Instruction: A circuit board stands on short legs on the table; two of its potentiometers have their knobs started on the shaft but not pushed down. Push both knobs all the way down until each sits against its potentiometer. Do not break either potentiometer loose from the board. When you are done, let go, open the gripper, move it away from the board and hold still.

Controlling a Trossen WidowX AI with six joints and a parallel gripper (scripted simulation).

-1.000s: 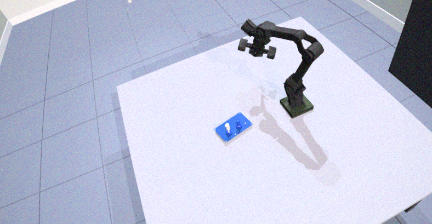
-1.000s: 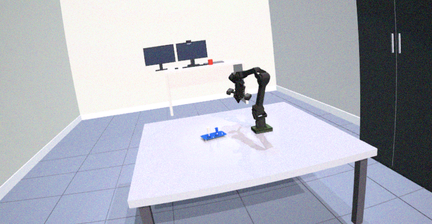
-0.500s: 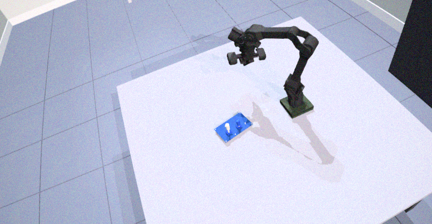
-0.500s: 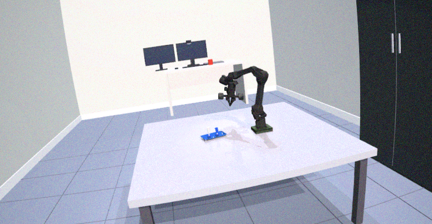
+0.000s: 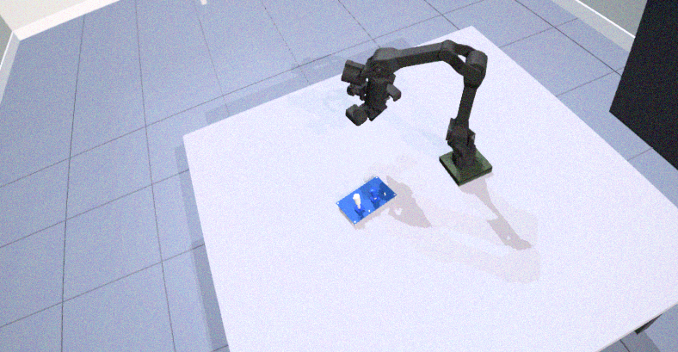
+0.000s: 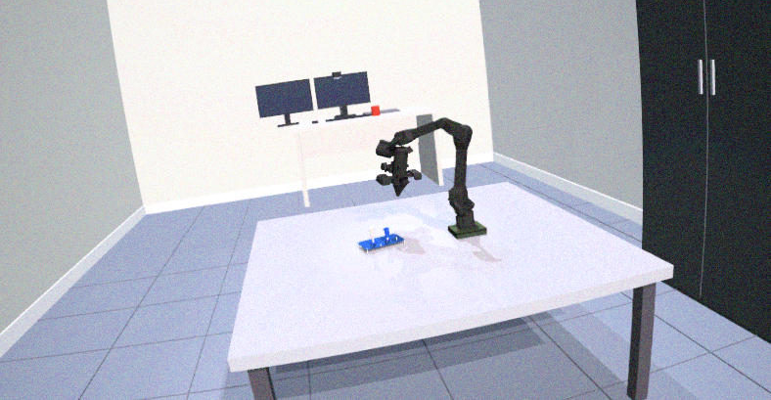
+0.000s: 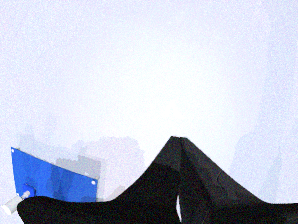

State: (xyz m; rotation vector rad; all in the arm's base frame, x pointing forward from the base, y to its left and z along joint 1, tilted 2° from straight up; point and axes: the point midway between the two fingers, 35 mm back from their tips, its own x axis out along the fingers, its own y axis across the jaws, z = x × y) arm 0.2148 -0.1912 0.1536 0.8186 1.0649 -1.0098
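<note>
The white knob lies 15 cm ahead of my gripper tip, 22 cm to the left of it and 6 cm below it.
</note>
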